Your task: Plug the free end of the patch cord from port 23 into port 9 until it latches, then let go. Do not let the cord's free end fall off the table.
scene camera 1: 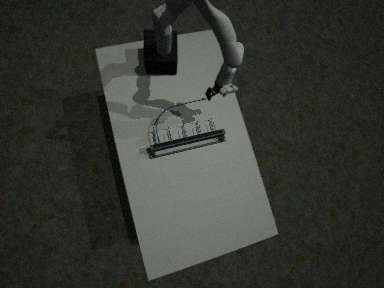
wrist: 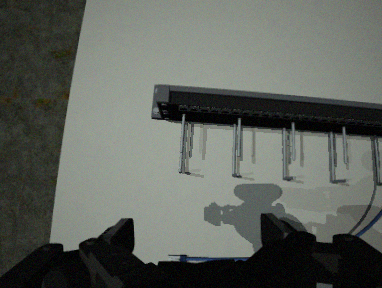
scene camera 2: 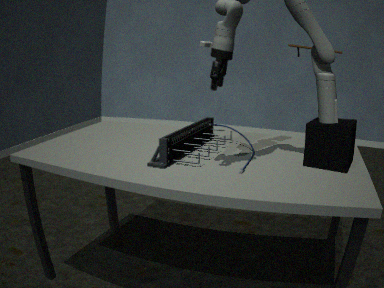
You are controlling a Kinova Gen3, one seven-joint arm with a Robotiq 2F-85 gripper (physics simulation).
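Where they show: gripper, between the fingertips: point(scene camera 1: 216, 97) point(wrist: 197, 230) point(scene camera 2: 216, 88); arm's base, origin of its link: point(scene camera 1: 163, 48) point(scene camera 2: 328, 121).
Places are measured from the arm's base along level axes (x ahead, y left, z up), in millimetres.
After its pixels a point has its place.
Observation:
The blue patch cord point(scene camera 1: 170, 106) @(x 337, y -26, z -164 mm) point(scene camera 2: 253, 151) @(x 336, y -22, z -165 mm) point(wrist: 215, 259) @(x 321, y 155, z -169 mm) curves over the table from one end of the black patch panel point(scene camera 1: 187, 140) @(x 600, y 26, z -78 mm) point(scene camera 2: 165, 146) @(x 580, y 280, z -100 mm) point(wrist: 250, 103) @(x 588, y 129, z -76 mm). Its free end point(scene camera 1: 204, 99) @(x 320, y 225, z -170 mm) point(scene camera 2: 242, 171) @(x 312, y 232, z -170 mm) point(wrist: 182, 258) @(x 318, y 215, z -168 mm) lies on the table; in the wrist view it shows low between the fingers, partly hidden by the gripper body. My gripper point(scene camera 1: 208, 95) point(scene camera 2: 214, 87) @(x 420, y 214, z 107 mm) point(wrist: 197, 230) @(x 420, y 214, z 107 mm) is open and empty, high above the table. It touches neither cord nor panel. The port numbers are too small to read, so I cannot tell which is port 9.
Several thin metal bars point(scene camera 2: 199, 158) @(x 471, y 235, z -141 mm) point(wrist: 235, 150) @(x 523, y 132, z -157 mm) stick out from the panel on the cord's side. The black base block point(scene camera 1: 161, 65) @(x 80, y -34, z -58 mm) point(scene camera 2: 327, 145) @(x -3, y 88, z -78 mm) stands on the table point(scene camera 1: 200, 200) @(x 994, y 35, z -176 mm) point(scene camera 2: 100, 145) @(x 1001, y 136, z -175 mm) point(wrist: 115, 60) @(x 698, y 394, z -175 mm). A table edge shows at the left of the wrist view, with floor beyond.

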